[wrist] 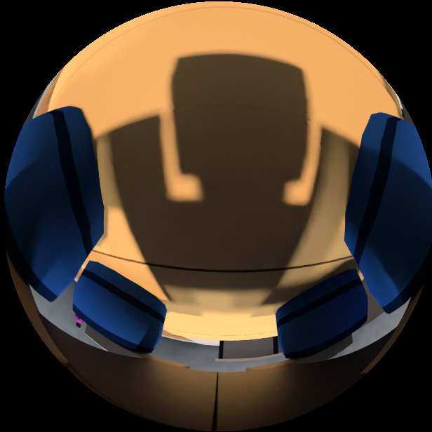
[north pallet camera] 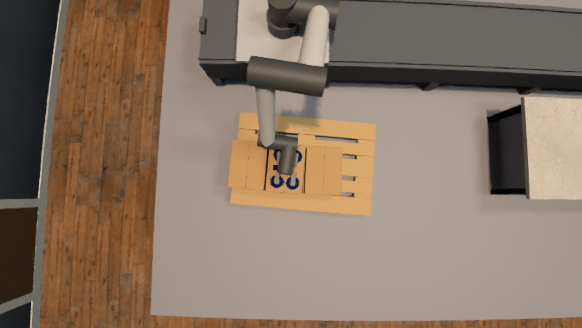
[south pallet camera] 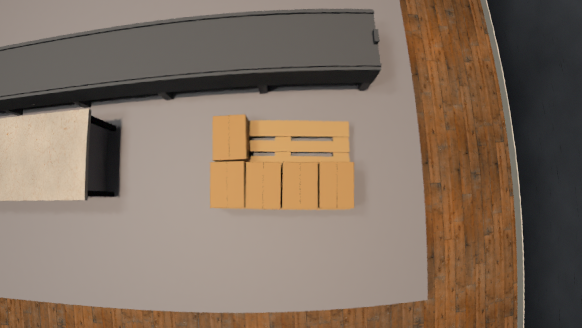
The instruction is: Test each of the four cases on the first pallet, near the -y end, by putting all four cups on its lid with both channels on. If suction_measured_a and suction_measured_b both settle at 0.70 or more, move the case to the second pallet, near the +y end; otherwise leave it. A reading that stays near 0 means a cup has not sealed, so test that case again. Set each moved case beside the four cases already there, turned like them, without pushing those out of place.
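Observation:
The first pallet (north pallet camera: 300, 205) bears three cases in a row: a left case (north pallet camera: 240, 165), a middle case (north pallet camera: 300, 172) and a right case (north pallet camera: 332, 170). My vacuum head (north pallet camera: 285, 169) (wrist: 220, 240) is over the middle case, its four blue cups down at the lid (wrist: 225, 30) and apparently touching it. Whether suction is on does not show. The second pallet (south pallet camera: 300, 128) bears four cases (south pallet camera: 227, 185) (south pallet camera: 263, 185) (south pallet camera: 300, 185) (south pallet camera: 336, 185) in a row along its lower side. A fifth case (south pallet camera: 229, 137) stands above the leftmost one, turned like them, with a narrow gap.
The dark floor rail (north pallet camera: 450, 35) (south pallet camera: 200, 60) runs along the upper side of both pallet views. My arm (north pallet camera: 287, 75) reaches down from its carriage. A pale-topped table (north pallet camera: 555, 150) (south pallet camera: 45, 155) stands between the two pallets. Bare slats show right of the fifth case.

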